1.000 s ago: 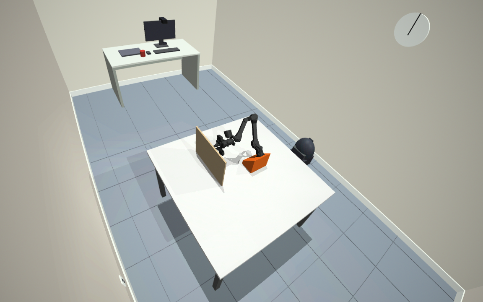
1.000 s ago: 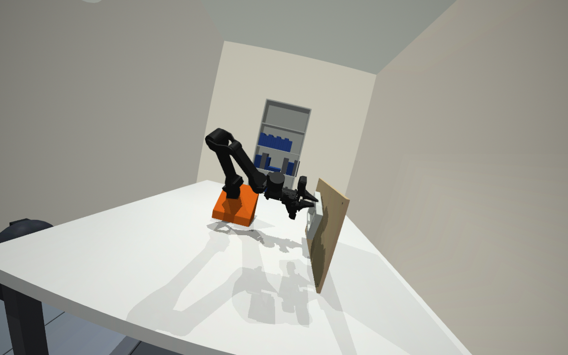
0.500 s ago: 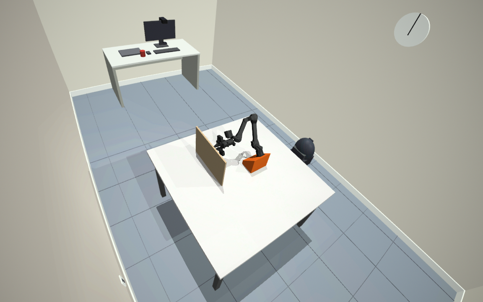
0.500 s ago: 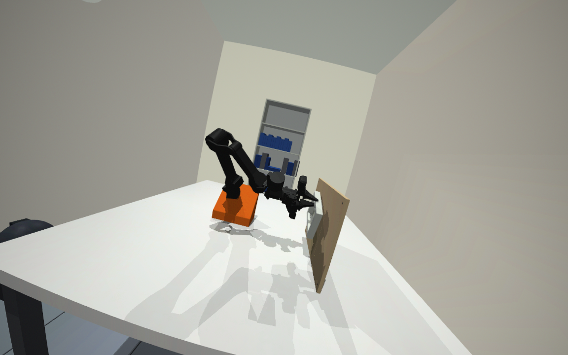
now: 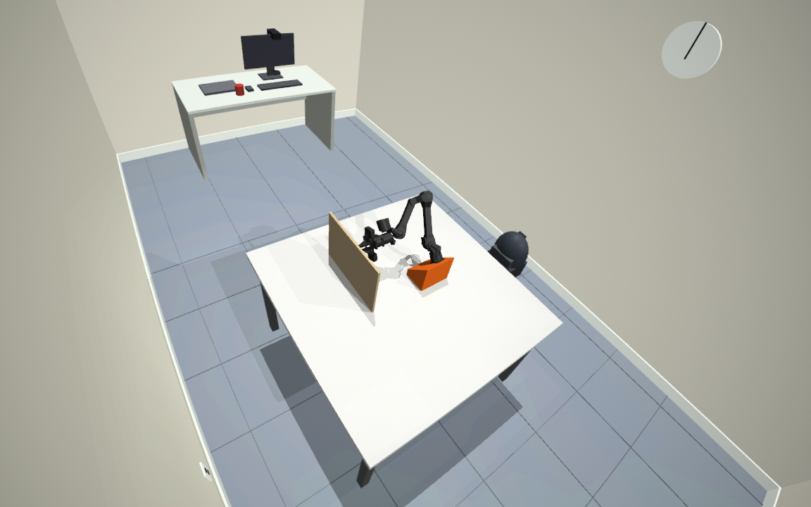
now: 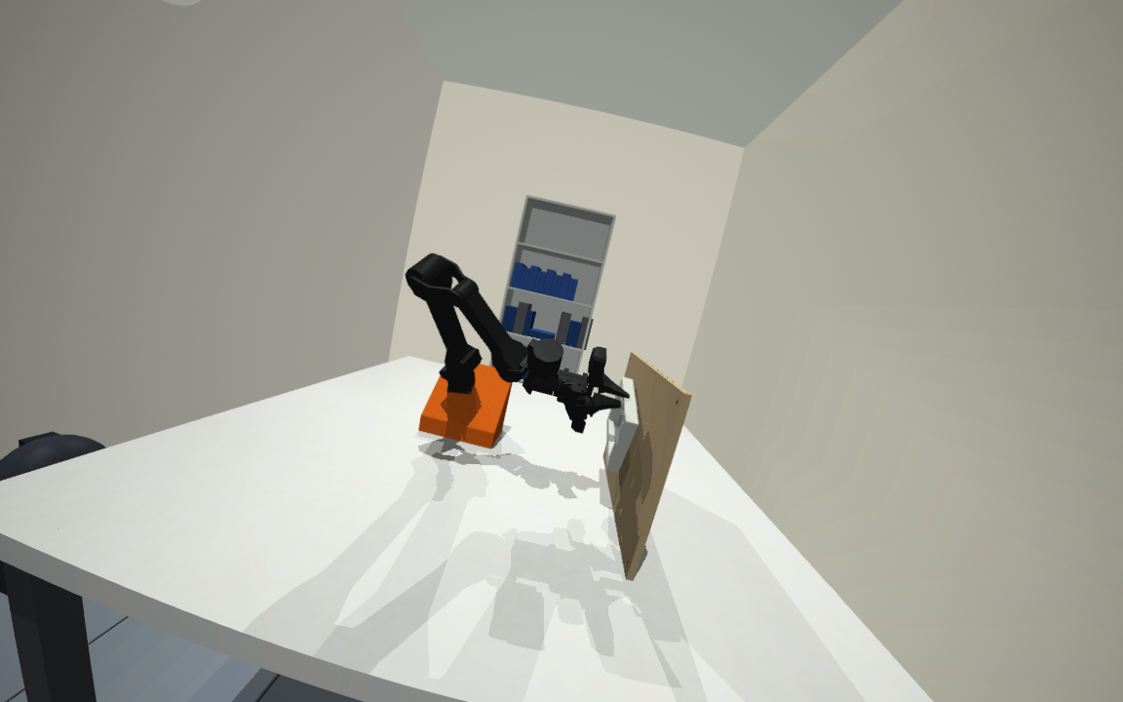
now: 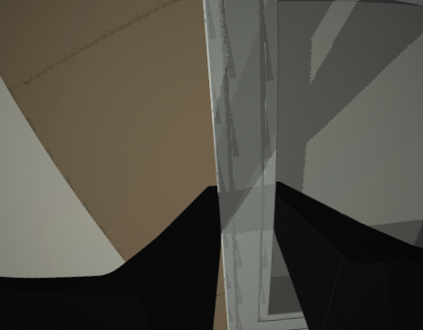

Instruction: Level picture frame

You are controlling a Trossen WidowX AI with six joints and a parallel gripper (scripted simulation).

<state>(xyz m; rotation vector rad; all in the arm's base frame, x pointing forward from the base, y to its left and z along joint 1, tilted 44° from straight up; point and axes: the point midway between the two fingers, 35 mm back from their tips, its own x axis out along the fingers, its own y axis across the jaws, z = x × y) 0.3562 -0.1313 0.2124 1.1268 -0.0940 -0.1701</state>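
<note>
The pale grey picture frame is 10 mm ahead of my gripper tip, 10 mm to the left of it and 50 mm below it. From my gripper tip the other things lie so: wall panel (20 mm ahead, 70 mm below).
</note>
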